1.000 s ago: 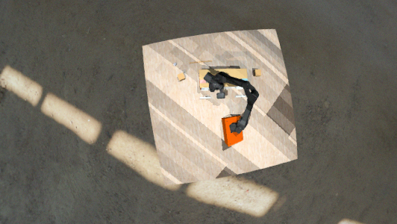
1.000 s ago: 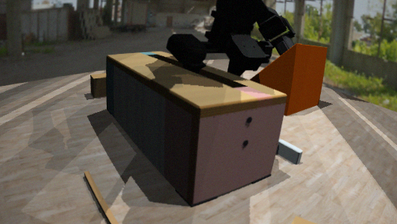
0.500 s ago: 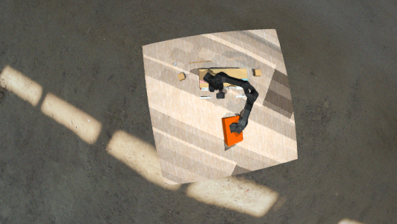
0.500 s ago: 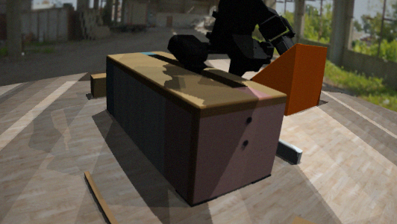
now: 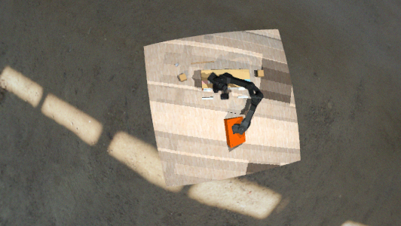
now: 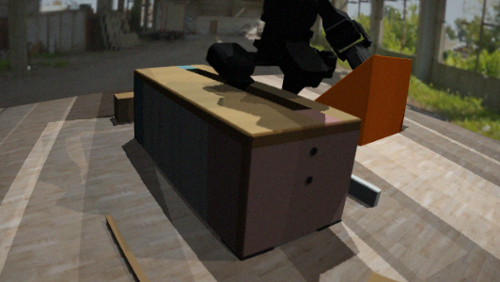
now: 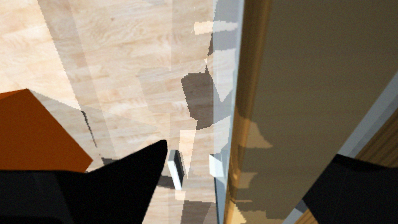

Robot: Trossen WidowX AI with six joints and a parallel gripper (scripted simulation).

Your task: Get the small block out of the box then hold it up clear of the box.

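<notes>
My gripper tip is 30 mm short of the wooden-topped box, 10 mm to the left of it and 20 mm above it. From my gripper tip the other things lie so: blue block: 50 mm ahead, 30 mm to the right; then thin wooden strip: 280 mm ahead, 110 mm to the left, 80 mm below.
</notes>
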